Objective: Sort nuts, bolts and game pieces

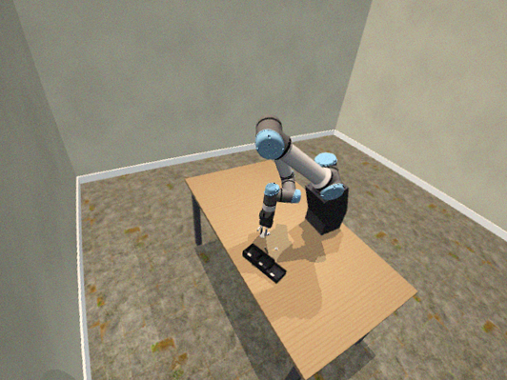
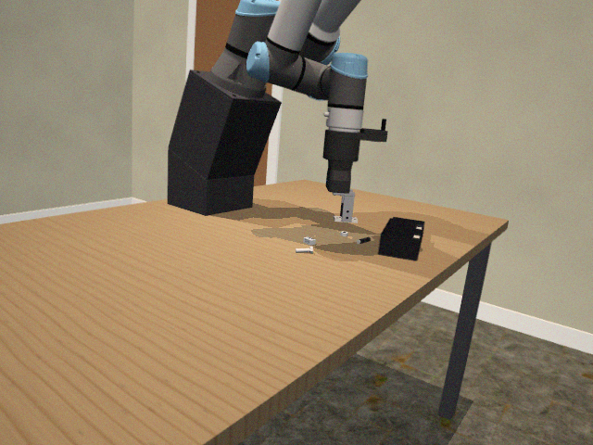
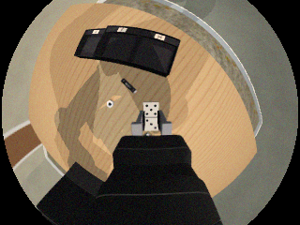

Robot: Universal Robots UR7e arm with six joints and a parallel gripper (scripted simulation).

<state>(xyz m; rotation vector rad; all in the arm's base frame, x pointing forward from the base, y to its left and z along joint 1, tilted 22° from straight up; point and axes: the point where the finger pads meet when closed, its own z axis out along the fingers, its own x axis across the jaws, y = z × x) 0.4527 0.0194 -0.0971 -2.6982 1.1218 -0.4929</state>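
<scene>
Now: hand 16 cm to the right of the black bin, 6 cm short of it and 6 cm above it. Also, from my hand: bolt 10 cm to the right, 7 cm below, 2 cm behind; then small ring-shaped piece 8 cm to the left, 8 cm below, 6 cm behind; then white speckled piece 1 cm below.
</scene>
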